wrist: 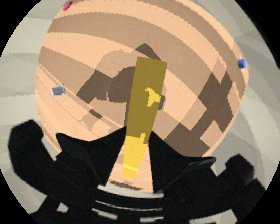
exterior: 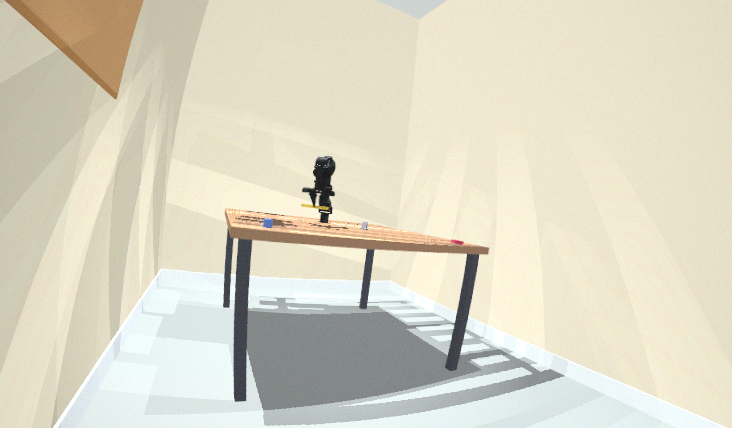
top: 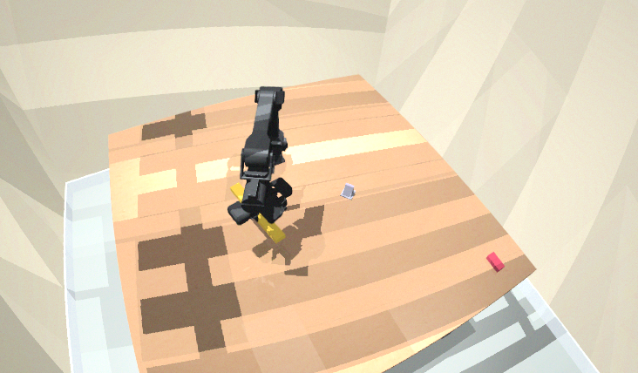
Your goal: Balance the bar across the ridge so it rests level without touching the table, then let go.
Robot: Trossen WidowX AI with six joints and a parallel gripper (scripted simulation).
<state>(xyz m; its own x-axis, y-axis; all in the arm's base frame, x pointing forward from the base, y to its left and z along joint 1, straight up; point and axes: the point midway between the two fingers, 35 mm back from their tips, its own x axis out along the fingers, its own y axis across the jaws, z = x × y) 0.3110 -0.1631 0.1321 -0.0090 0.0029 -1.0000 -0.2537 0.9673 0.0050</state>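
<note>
Right now my gripper tip is 30 mm past the yellow bar and 10 mm to the left of it. Also, from my gripper tip: blue block 430 mm ahead, 340 mm to the right, 80 mm below.
</note>
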